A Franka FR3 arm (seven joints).
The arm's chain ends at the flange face. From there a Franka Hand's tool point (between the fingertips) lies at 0.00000 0.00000 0.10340 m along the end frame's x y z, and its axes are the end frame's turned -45 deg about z.
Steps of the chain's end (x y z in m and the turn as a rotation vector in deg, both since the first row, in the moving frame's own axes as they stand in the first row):
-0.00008, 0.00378, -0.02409, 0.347, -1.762, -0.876
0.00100, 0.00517, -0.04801, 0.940, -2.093, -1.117
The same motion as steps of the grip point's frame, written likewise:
-0.00456, -0.00006, -0.02414, 1.491, -1.001, -0.876
-0.00446, 0.00051, -0.04809, 2.145, -0.815, -1.117

